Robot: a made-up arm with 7 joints. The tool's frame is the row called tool.
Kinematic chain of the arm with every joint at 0, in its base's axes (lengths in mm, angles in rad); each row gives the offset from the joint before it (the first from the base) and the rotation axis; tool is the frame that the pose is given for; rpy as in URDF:
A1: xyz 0 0 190.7 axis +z
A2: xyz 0 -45.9 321.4 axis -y
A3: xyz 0 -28.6 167.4 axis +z
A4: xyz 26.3 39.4 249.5 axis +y
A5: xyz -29.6 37 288.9 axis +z
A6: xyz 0 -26 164.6 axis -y
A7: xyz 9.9 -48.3 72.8 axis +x
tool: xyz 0 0 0 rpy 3.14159 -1.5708 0
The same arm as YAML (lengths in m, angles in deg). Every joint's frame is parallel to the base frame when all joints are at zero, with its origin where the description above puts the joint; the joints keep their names.
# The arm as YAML. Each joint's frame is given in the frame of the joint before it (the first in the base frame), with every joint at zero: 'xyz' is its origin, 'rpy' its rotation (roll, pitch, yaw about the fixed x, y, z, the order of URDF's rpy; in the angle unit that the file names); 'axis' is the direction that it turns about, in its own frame. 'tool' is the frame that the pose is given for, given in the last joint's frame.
units:
  length: m
  angle: deg
joints:
  - name: A1
    type: revolute
    origin:
      xyz: [0.0, 0.0, 0.1907]
      rpy: [0.0, 0.0, 0.0]
    axis: "+z"
  - name: A2
    type: revolute
    origin:
      xyz: [0.0, -0.0459, 0.3214]
      rpy: [0.0, 0.0, 0.0]
    axis: "-y"
  - name: A3
    type: revolute
    origin:
      xyz: [0.0, -0.0286, 0.1674]
      rpy: [0.0, 0.0, 0.0]
    axis: "+z"
  - name: A4
    type: revolute
    origin:
      xyz: [0.0263, 0.0394, 0.2495]
      rpy: [0.0, 0.0, 0.0]
    axis: "+y"
  - name: A5
    type: revolute
    origin:
      xyz: [-0.0296, 0.037, 0.2889]
      rpy: [0.0, 0.0, 0.0]
    axis: "+z"
  - name: A6
    type: revolute
    origin:
      xyz: [0.0, -0.026, 0.1646]
      rpy: [0.0, 0.0, 0.0]
    axis: "-y"
  - name: A7
    type: revolute
    origin:
      xyz: [0.0099, -0.0483, 0.0728]
      rpy: [0.0, 0.0, 0.0]
    axis: "+x"
tool:
  origin:
    xyz: [0.0, 0.0, 0.0]
    rpy: [180.0, -90.0, 0.0]

